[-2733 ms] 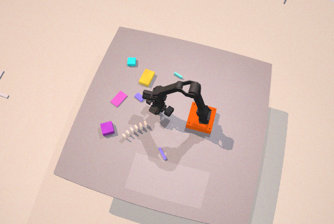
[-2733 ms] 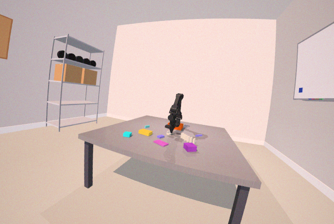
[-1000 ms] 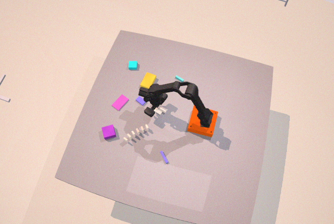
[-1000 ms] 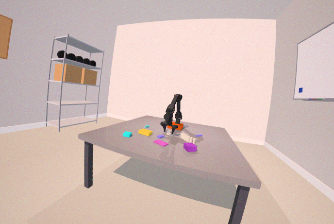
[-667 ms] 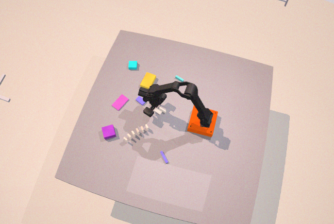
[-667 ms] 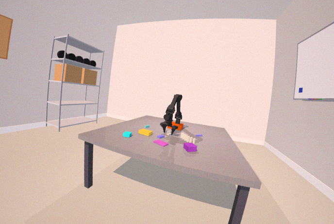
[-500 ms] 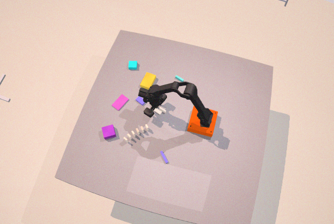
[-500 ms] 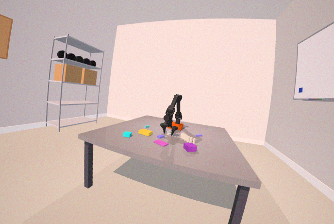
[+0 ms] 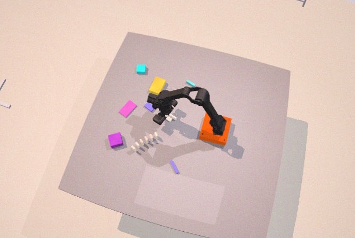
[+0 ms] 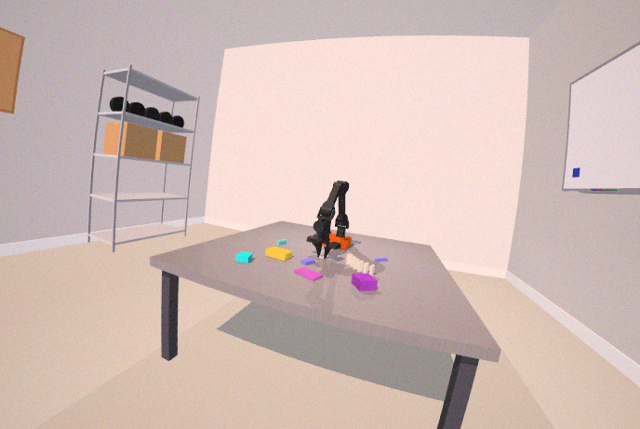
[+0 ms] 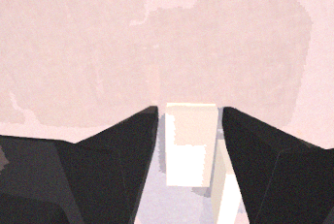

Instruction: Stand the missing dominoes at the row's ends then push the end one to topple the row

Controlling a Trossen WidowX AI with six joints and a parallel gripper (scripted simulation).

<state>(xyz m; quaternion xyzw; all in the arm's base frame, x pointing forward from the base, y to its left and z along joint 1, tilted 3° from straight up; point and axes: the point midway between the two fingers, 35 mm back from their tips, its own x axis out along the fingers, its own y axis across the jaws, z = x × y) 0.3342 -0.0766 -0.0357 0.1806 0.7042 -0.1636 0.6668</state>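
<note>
The cyan bar is 140 mm behind my gripper tip, 260 mm to the right of it and 10 mm above it. The rest, counted from my gripper tip: yellow block 80 mm ahead, 210 mm to the right, 20 mm above; then magenta slab 250 mm ahead, 30 mm to the right; then purple cube 290 mm ahead, 210 mm to the left, 20 mm above.
</note>
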